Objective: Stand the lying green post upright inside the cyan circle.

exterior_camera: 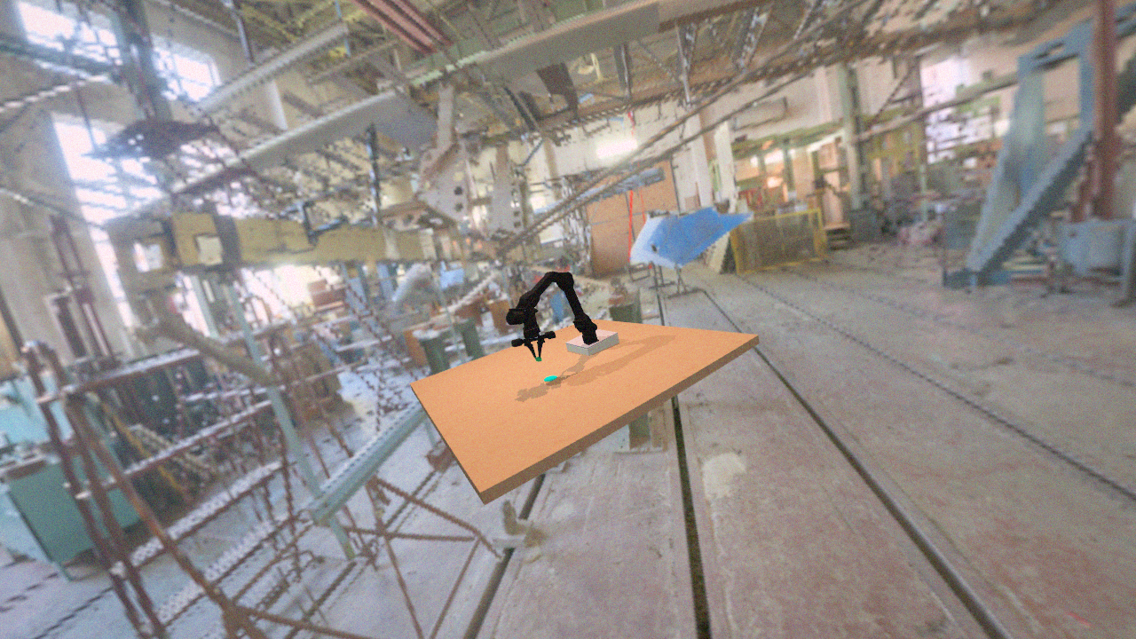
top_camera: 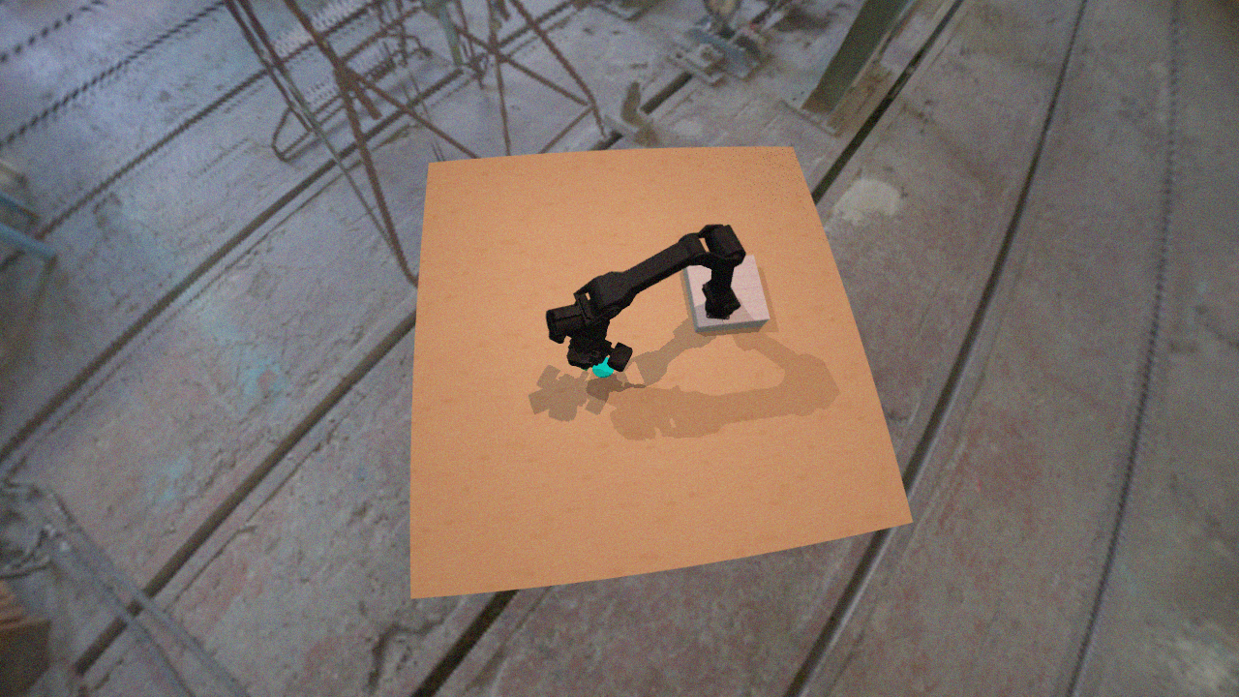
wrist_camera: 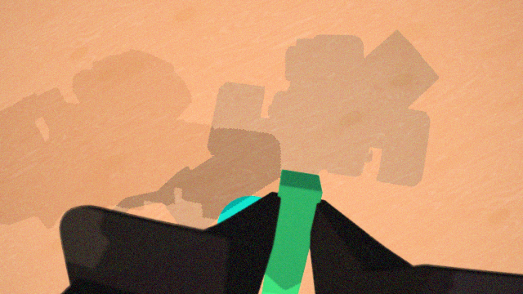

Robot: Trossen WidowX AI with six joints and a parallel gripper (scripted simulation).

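Right now my gripper tip is 12 cm above the cyan circle, 4 cm past it and 3 cm to the left of it. From my gripper tip the other things lie so: green post 2 cm to the right, 1 cm below, 1 cm behind.
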